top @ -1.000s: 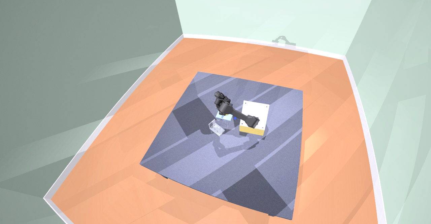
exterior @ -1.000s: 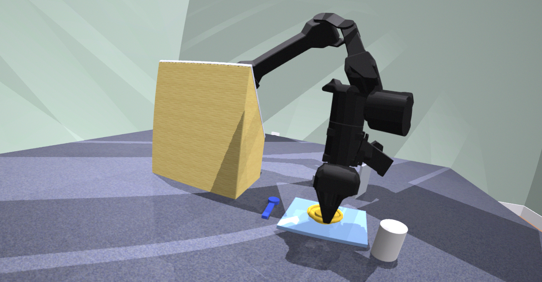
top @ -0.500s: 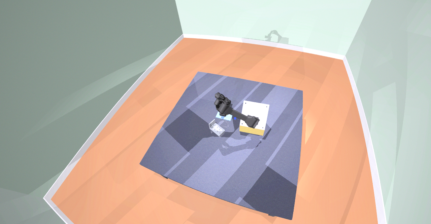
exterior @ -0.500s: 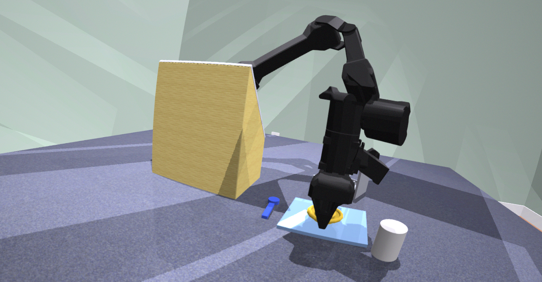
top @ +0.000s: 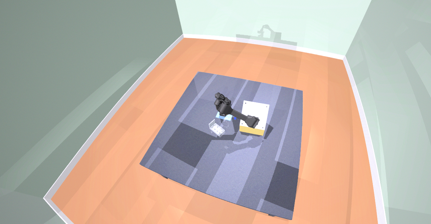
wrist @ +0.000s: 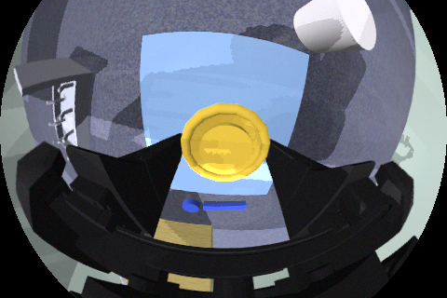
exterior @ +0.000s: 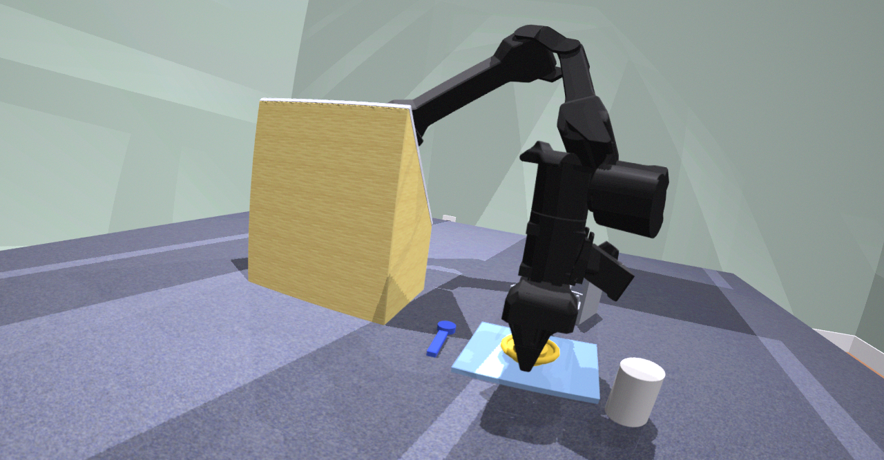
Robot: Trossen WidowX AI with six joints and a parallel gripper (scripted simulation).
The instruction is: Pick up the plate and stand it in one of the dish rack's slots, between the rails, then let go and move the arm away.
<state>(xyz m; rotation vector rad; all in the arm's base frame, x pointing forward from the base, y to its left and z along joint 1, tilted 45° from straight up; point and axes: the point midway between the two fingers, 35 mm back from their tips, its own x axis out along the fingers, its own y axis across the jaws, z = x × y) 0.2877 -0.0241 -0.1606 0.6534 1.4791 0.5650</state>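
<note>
The pale blue flat board lies 1 cm ahead of my gripper tip, 1 cm to the left of it and 1 cm below it. From my gripper tip the other things lie so: yellow plate 1 cm above; then white cylinder 10 cm ahead, 7 cm to the right, 2 cm above; then blue spoon 10 cm behind, 2 cm to the left.
</note>
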